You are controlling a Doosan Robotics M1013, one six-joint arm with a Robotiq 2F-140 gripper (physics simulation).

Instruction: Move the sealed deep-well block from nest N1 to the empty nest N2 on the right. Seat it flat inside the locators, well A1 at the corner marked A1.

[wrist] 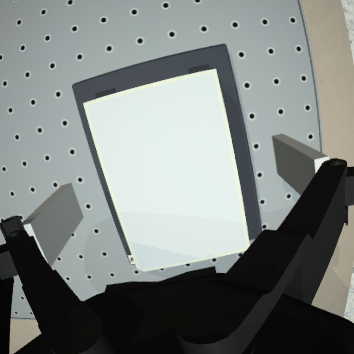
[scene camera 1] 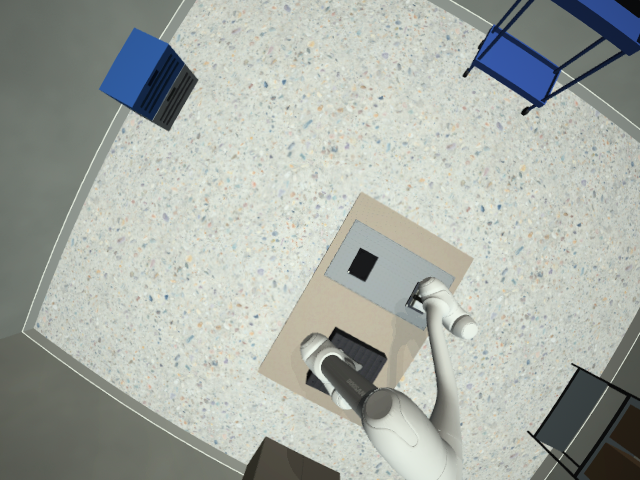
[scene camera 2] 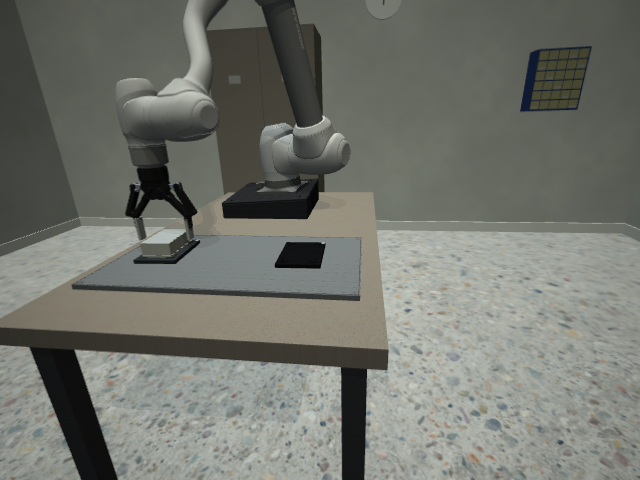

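Where they show: gripper, fingertip midpoint: (wrist: 172,178) (scene camera 2: 166,238); arm's base, origin of the base link: (scene camera 2: 283,189).
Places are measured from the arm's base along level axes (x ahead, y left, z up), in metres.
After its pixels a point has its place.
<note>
The pale sealed block (scene camera 1: 419,305) {z -0.019, x 0.567, y -0.111 m} (scene camera 2: 164,243) {z -0.019, x 0.659, y -0.070 m} (wrist: 167,170) {z -0.019, x 0.613, y -0.109 m} sits in a dark nest (scene camera 2: 155,260) {z -0.063, x 0.682, y -0.090 m} (wrist: 150,76) {z -0.061, x 0.672, y -0.096 m}, at the left of the plate in scene camera 2 and the right in scene camera 1. It looks level; the nest's locators are mostly hidden. A small white corner mark (wrist: 131,259) {z -0.061, x 0.519, y -0.073 m} shows at the nest's lower left in the wrist view, too small to read. The other nest (scene camera 1: 363,264) {z -0.061, x 0.538, y 0.283 m} (scene camera 2: 300,254) {z -0.061, x 0.549, y 0.286 m} is black, flat and empty. No nest label is readable. My gripper (scene camera 2: 164,230) {z -0.029, x 0.605, y -0.112 m} (wrist: 172,178) {z -0.029, x 0.605, y -0.112 m} is open wide, its fingers apart from the block on both sides, near its top height.
Both nests are on a grey perforated plate (scene camera 1: 392,273) {z -0.073, x 0.608, y 0.114 m} (scene camera 2: 232,276) {z -0.073, x 0.698, y 0.160 m} (wrist: 37,117) {z -0.073, x 0.646, y 0.003 m} on a tan table (scene camera 1: 310,310) {z -0.086, x 0.123, y 0.338 m} (scene camera 2: 206,317) {z -0.086, x 0.857, y 0.195 m}. The arm's black base block (scene camera 1: 372,348) {z -0.059, x 0.190, y -0.092 m} (scene camera 2: 266,208) {z -0.042, x 0.174, y -0.002 m} stands behind the plate in scene camera 2. A blue cart (scene camera 1: 516,67) and blue cabinet (scene camera 1: 135,67) stand away from the table.
</note>
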